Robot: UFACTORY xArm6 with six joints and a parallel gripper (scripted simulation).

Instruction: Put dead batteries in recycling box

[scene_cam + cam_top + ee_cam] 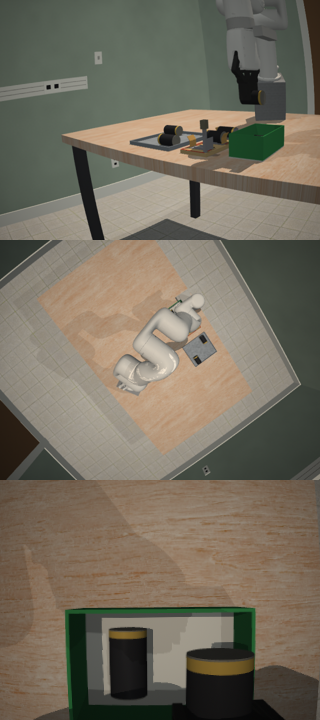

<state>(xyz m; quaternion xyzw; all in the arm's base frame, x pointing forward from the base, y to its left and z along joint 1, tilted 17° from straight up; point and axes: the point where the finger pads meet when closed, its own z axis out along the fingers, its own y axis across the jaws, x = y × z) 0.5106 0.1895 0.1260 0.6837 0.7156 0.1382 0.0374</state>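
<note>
The green recycling box is 140 mm below my hand, 30 mm behind it and 10 mm to the left of it. Round my hand: grey tray (320 mm to the right, 150 mm below, 10 mm behind).
</note>
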